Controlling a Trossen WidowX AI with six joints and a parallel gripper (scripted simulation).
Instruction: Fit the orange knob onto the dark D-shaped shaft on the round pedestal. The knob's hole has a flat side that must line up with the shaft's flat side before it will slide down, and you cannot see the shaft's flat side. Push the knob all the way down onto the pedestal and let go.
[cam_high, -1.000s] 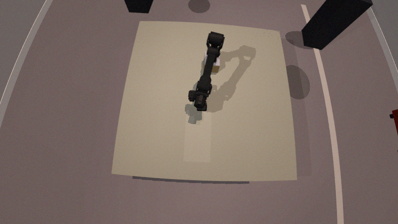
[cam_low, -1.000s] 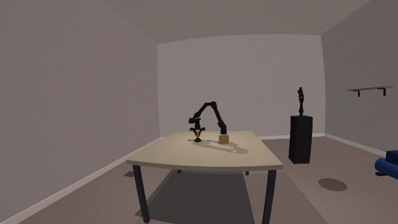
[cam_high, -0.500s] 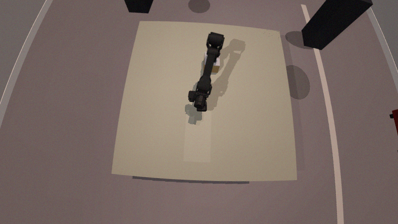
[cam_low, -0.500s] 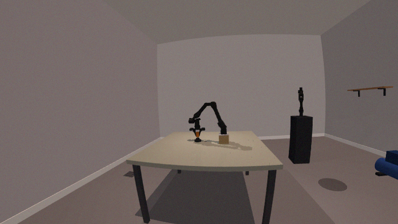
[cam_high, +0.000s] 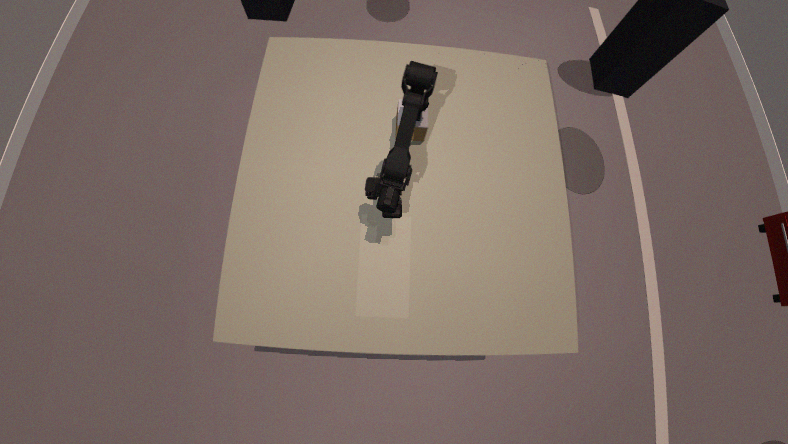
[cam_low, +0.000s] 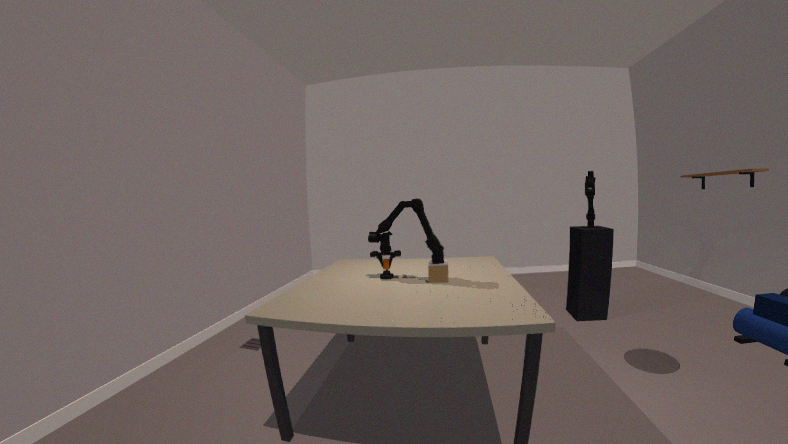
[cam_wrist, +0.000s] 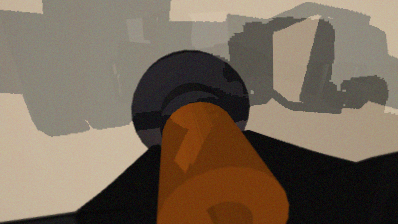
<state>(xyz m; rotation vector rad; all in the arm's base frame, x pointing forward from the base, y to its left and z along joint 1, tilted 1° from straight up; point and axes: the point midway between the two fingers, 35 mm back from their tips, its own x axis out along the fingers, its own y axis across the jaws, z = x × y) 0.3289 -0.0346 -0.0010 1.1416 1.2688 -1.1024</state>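
The orange knob lies 2 cm above my gripper tip. The rest, counted from my gripper tip: round pedestal 4 cm below.
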